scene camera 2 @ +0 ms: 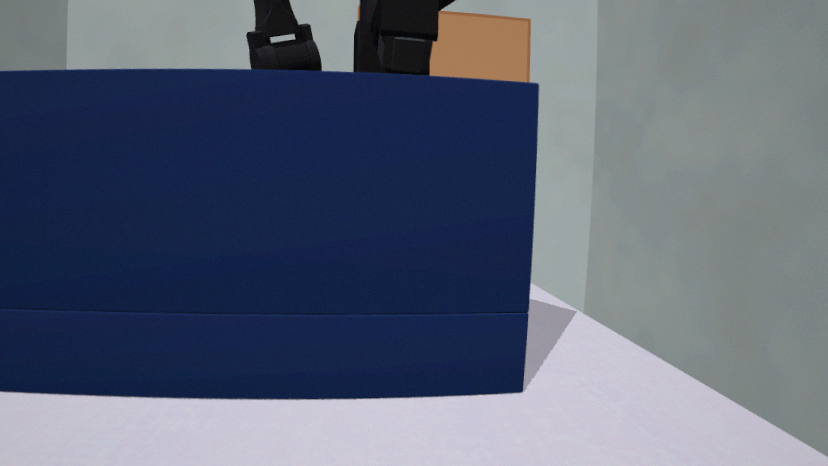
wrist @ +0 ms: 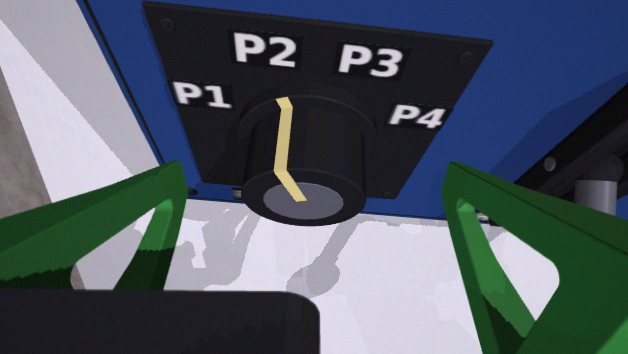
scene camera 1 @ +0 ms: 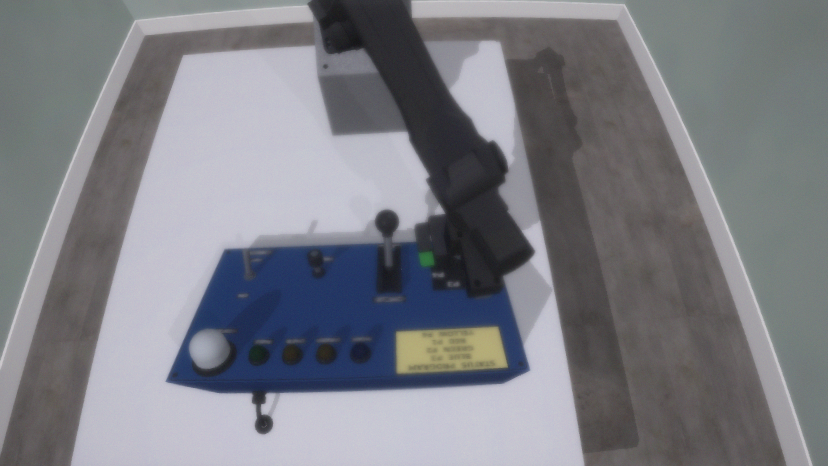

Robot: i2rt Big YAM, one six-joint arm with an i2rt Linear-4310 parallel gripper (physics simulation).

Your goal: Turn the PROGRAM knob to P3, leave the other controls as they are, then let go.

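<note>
The PROGRAM knob is a black cylinder with a grey cap on a black plate labelled P1 to P4. In the wrist view its yellow pointer line leans left of the knob's middle and points at the P2 label. The P3 label is to the right of that. My gripper is open, its green fingers wide apart on either side of the knob, with gaps on both sides. In scene camera 1 the arm hides the knob; the P labels show partly. In scene camera 2 the blue console hides it.
The blue console carries a black-balled lever beside the knob plate, a small black joystick, a metal toggle, a white dome, several small round buttons and a yellow placard.
</note>
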